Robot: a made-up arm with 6 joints.
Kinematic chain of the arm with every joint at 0, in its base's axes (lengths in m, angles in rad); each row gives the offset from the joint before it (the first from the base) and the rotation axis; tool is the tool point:
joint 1: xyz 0 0 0.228 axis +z
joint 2: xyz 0 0 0 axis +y
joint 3: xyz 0 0 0.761 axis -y
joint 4: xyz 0 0 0 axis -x
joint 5: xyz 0.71 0 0 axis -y
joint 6: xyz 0 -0.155 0 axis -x
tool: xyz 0 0 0
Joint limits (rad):
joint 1: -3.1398..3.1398
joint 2: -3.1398..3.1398
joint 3: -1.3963..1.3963
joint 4: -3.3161..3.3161
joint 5: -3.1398..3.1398
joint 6: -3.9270..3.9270
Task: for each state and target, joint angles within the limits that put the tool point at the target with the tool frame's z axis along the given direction. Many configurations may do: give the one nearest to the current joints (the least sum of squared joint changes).
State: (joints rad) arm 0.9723 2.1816 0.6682 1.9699 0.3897 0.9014
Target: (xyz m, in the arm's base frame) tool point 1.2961 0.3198 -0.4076 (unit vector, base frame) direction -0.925 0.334 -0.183
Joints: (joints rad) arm 0.2224 1.9082 1.1396 1.7400 0.6308 0.6536
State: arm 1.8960 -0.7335 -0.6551 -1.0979 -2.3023 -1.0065
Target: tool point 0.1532 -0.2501 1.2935 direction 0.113 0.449 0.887
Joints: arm 1.7707 -0.9612 0.2690 -0.8654 -1.4798 -0.2050
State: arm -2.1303 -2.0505 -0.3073 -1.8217 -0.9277 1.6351
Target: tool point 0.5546 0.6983 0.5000 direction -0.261 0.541 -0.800
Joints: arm -2.1198 -2.1320 -0.0650 -2.3478 -1.3772 2.1638
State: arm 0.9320 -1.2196 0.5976 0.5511 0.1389 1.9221
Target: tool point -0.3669 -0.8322 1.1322 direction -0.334 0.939 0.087
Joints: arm 1.0016 -1.2899 0.4230 0.4517 -0.0020 1.7838
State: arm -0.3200 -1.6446 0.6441 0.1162 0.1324 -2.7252
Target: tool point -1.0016 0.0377 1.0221 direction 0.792 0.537 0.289
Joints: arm -0.1723 -1.4095 0.6152 -0.5195 -0.0429 -3.3503
